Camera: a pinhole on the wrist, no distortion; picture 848 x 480 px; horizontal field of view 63.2 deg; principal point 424.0 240.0 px. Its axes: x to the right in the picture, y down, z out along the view. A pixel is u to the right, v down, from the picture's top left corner.
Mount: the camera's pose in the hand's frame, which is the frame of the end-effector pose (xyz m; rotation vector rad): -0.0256 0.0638 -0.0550 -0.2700 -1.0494 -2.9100
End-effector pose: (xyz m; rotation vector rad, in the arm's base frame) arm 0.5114 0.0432 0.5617 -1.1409 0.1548 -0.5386
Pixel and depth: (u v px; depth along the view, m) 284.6 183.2 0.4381
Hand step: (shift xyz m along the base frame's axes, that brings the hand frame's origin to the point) 0.3195 0.2483 -0.2099
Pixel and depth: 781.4 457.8 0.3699
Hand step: 0.0702 0.4093 -0.0735
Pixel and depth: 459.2 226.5 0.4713
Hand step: 0.2550 0.3498 -0.2024
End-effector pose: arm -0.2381 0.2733 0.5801 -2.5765 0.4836 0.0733
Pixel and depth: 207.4 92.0 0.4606
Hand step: 0.0225 -0.3009 -0.4089
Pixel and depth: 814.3 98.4 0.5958
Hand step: -0.4382 -0.1607 -0.5482
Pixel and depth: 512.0 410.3 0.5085
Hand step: -0.0872 -0.0258 -0.5037
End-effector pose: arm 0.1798 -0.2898 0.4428 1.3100 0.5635 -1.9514
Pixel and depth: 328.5 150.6 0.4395
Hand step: 0.1284 -0.4412 0.0144
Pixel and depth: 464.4 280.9 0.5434
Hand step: 0.0517 -0.5238 0.1354
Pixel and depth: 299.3 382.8 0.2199
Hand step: 0.0335 -0.2172 0.0103
